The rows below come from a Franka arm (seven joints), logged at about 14 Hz.
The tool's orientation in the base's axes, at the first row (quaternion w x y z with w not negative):
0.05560, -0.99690, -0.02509, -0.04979
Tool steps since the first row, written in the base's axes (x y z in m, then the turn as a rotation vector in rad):
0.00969, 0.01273, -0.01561, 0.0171, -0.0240, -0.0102
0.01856, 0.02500, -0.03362, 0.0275, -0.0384, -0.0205
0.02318, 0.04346, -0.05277, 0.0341, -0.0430, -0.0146
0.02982, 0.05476, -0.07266, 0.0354, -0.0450, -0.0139
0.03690, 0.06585, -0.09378, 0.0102, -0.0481, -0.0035
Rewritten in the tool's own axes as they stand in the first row. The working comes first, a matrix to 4 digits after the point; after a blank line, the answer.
The tool's axes in the first row as the columns of a matrix, in the base's axes (used below as rounded here):
0.9938, 0.0556, 0.0965
0.0445, -0.9926, 0.1134
0.1021, -0.1084, -0.9889

0.00860, -0.01040, 0.01782, 0.0149, 0.0259, 0.0090
0.01612, -0.02014, 0.03787, 0.0235, 0.0419, 0.0186
0.01958, -0.03613, 0.05935, 0.0305, 0.0462, 0.0129
0.02465, -0.04482, 0.08094, 0.0318, 0.0481, 0.0121
0.03003, -0.05315, 0.10377, 0.0076, 0.0487, -0.0010

